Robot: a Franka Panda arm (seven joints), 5 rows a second.
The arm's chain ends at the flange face. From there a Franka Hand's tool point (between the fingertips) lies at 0.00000 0.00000 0.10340 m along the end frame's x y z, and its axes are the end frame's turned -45 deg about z.
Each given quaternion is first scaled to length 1.
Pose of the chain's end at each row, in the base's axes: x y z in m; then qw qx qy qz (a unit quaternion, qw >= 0):
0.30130, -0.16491, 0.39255, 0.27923, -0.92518, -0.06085, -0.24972
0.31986, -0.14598, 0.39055, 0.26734, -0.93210, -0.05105, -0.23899
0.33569, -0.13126, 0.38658, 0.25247, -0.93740, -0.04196, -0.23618
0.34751, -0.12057, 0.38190, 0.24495, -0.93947, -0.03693, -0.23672
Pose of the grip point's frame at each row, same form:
0.34556, -0.10834, 0.31817, 0.16241, -0.83147, -0.41027, -0.33757
0.36310, -0.09193, 0.31374, 0.15553, -0.84161, -0.40386, -0.32310
0.37928, -0.08027, 0.30790, 0.14287, -0.84999, -0.39749, -0.31482
0.39163, -0.07117, 0.30250, 0.13572, -0.85382, -0.39364, -0.31244

